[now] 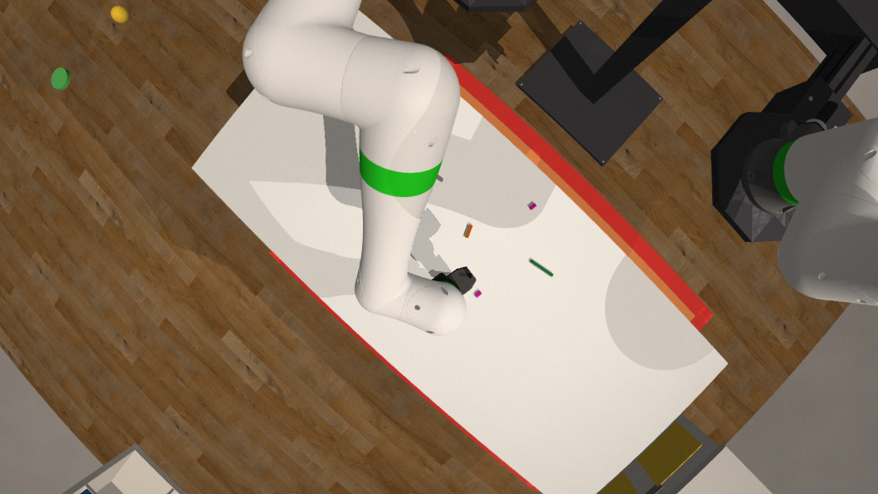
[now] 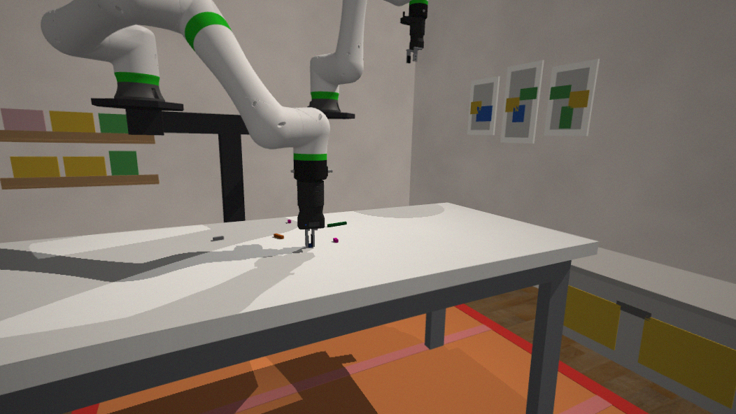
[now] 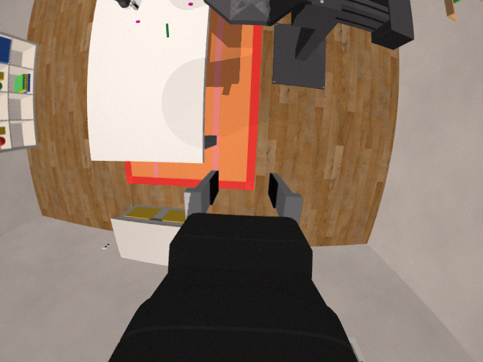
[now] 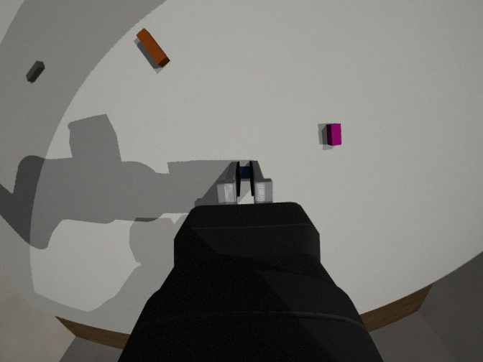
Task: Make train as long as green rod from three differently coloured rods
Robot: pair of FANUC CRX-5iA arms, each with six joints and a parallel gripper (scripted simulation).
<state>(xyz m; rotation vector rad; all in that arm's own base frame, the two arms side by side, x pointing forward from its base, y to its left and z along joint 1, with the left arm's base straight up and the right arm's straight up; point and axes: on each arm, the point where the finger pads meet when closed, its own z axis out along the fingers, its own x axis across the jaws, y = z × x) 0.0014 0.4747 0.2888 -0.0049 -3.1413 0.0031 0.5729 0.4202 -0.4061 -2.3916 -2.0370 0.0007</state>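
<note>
Now: right hand 20 mm above the blue rod. Round my right hand: green rod: 200 mm to the left, 190 mm behind, 20 mm below; grey rod: 220 mm to the right, 210 mm behind, 20 mm below; orange rod: 140 mm behind, 50 mm to the right, 20 mm below.
</note>
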